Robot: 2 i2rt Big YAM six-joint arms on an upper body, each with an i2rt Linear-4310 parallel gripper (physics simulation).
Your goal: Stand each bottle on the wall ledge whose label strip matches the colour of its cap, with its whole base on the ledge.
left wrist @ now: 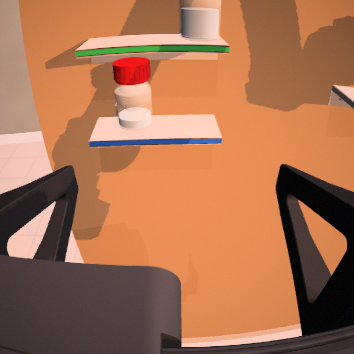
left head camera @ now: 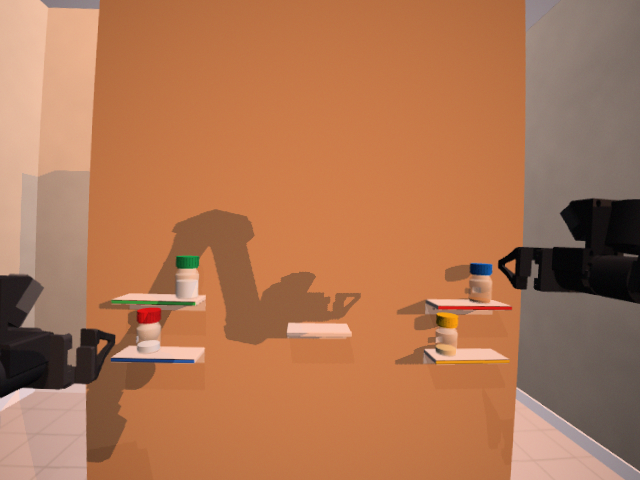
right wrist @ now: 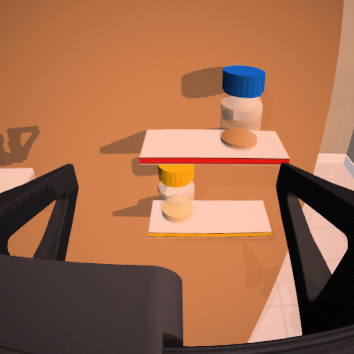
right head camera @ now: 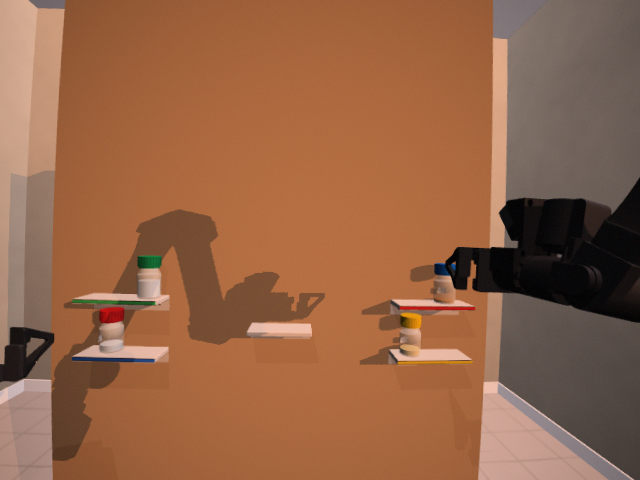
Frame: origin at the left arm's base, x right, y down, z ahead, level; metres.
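Seen in the pictures: left gripper, fingertip midpoint: (left wrist: 176, 175) (left head camera: 83, 338) (right head camera: 23, 336); right gripper, fingertip midpoint: (left head camera: 522, 264) (right wrist: 176, 174) (right head camera: 470, 265).
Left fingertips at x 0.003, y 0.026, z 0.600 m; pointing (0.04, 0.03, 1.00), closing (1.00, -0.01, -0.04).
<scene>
Offsets run from my left fingertips to a thing's top centre. "pt": to the spot under its first point.
The green-capped bottle @(dx +0.045, dy -0.109, dz +0.307 m) (left head camera: 187, 279) (right head camera: 149, 279) (left wrist: 200, 21) stands on the green-strip ledge @(pt dx -0.061, dy -0.004, dz +0.285 m) (left head camera: 139, 298) (left wrist: 125, 44). The red-capped bottle @(dx -0.052, dy +0.031, dz +0.315 m) (left head camera: 148, 328) (right head camera: 111, 328) (left wrist: 132, 90) stands on the blue-strip ledge @(dx -0.020, dy +0.136, dz +0.308 m) (left head camera: 178, 354) (left wrist: 185, 129). The blue-capped bottle @(dx +0.815, dy -0.109, dz +0.306 m) (left head camera: 480, 283) (right head camera: 443, 286) (right wrist: 242, 100) stands on the red-strip ledge @(dx +0.780, dy -0.004, dz +0.308 m) (left head camera: 447, 303) (right wrist: 180, 145). The yellow-capped bottle @(dx +0.726, dy +0.031, dz +0.311 m) (left head camera: 446, 333) (right head camera: 410, 333) (right wrist: 176, 182) stands on the yellow-strip ledge @(dx +0.780, dy +0.136, dz +0.308 m) (left head camera: 480, 355) (right wrist: 230, 217). My left gripper (left head camera: 112, 338) (left wrist: 176, 175) is open, near the blue-strip ledge. My right gripper (left head camera: 500, 264) (right head camera: 448, 266) (right wrist: 176, 174) is open, near the blue-capped bottle, partly covering it in the right head view.
A ledge without a visible coloured strip @(pt dx +0.380, dy +0.066, dz +0.291 m) (left head camera: 318, 329) (right head camera: 279, 329) sticks out from the middle of the orange wall (left head camera: 320, 155). The green-strip ledge is above the blue-strip ledge, and the red-strip ledge above the yellow-strip one. An arm's shadow falls on the wall.
</scene>
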